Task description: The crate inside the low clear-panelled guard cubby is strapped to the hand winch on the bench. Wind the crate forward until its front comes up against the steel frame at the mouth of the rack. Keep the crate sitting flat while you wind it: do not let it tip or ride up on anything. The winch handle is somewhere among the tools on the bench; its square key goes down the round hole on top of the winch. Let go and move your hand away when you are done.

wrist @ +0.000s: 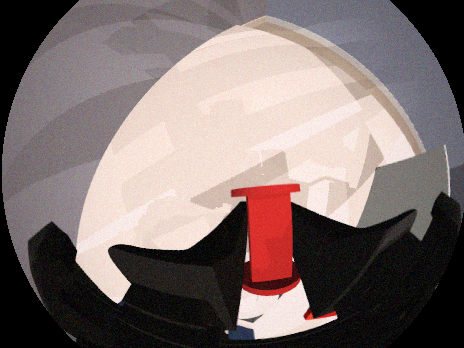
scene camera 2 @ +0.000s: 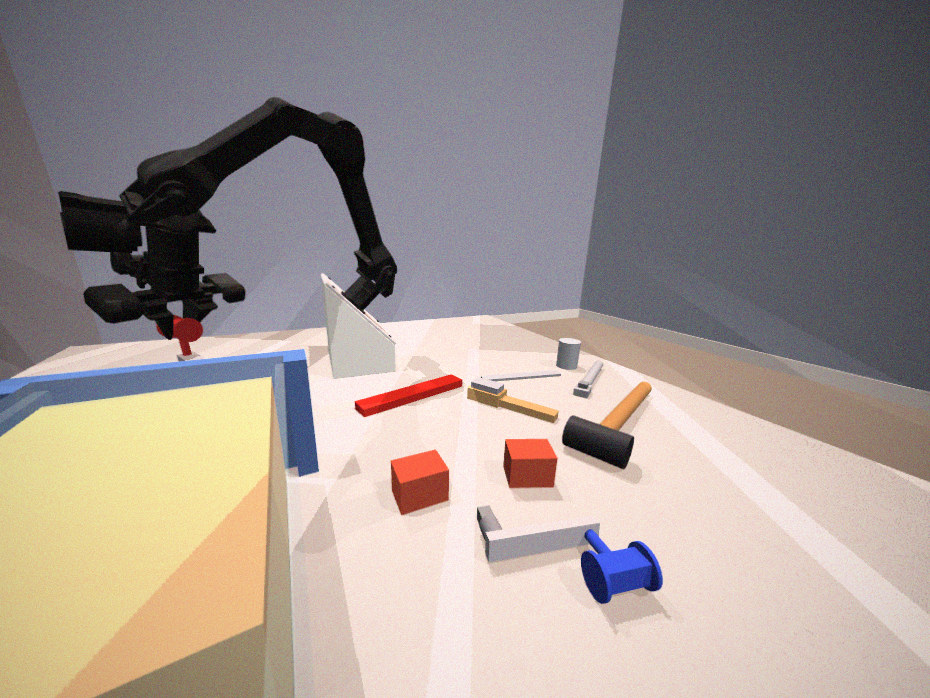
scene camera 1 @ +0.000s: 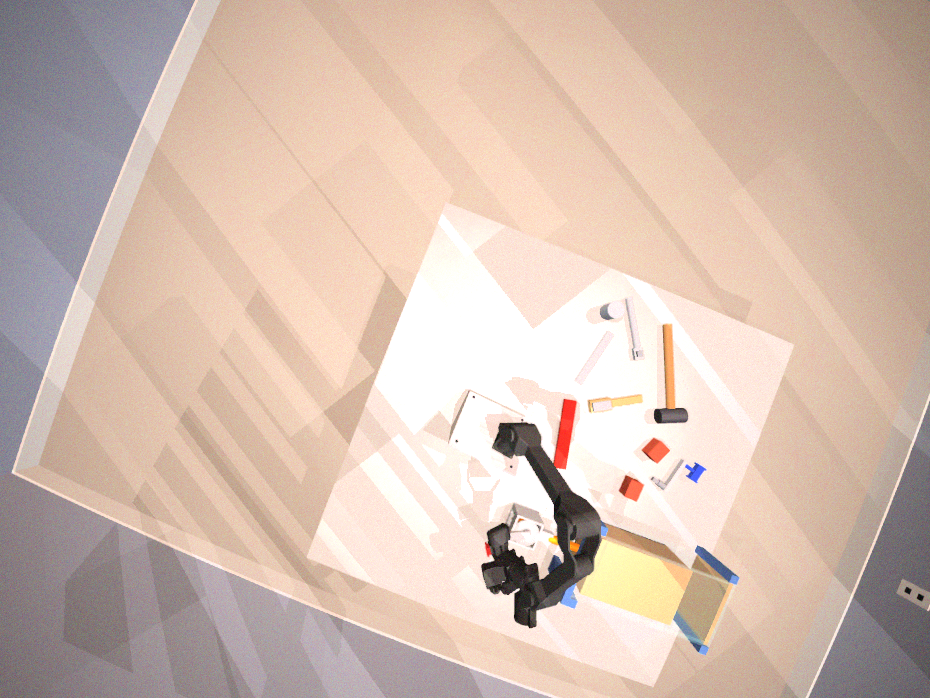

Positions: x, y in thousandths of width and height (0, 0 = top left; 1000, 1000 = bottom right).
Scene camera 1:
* my gripper: 526, 782
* red bar: 610, 598
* mallet: 721, 595
